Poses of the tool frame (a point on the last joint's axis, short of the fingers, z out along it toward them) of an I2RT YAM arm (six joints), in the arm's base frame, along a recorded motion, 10 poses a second.
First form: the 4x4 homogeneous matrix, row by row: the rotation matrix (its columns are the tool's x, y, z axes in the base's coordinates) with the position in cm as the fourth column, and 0 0 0 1 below. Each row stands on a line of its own.
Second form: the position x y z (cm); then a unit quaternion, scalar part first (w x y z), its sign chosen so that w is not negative. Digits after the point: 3 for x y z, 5 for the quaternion.
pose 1, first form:
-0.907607 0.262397 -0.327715 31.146
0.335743 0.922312 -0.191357 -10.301
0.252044 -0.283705 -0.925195 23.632
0 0 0 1
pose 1, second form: 31.146 -10.301 23.632 0.14959 -0.15433 -0.96891 0.12258
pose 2, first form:
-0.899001 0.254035 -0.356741 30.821
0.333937 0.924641 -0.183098 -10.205
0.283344 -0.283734 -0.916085 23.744
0 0 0 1
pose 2, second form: 30.821 -10.205 23.744 0.16550 -0.15202 -0.96692 0.12070
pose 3, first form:
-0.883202 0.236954 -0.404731 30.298
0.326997 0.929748 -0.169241 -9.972
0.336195 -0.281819 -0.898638 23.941
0 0 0 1
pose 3, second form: 30.298 -9.972 23.941 0.19229 -0.14636 -0.96327 0.11706
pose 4, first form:
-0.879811 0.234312 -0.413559 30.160
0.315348 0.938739 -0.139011 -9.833
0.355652 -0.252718 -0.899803 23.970
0 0 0 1
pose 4, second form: 30.160 -9.833 23.970 0.19945 -0.14252 -0.96415 0.10157
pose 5, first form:
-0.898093 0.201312 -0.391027 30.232
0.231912 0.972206 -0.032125 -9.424
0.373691 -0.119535 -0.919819 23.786
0 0 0 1
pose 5, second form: 30.232 -9.424 23.786 0.19640 -0.11126 -0.97341 0.03895
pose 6, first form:
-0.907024 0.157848 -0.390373 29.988
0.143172 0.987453 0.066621 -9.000
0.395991 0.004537 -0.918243 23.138
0 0 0 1
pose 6, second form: 29.988 -9.000 23.138 0.20136 -0.07708 -0.97631 -0.01822
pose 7, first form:
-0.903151 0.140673 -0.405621 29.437
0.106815 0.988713 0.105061 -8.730
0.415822 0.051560 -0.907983 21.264
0 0 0 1
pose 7, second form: 29.437 -8.730 21.264 0.21070 -0.06348 -0.97466 -0.04017
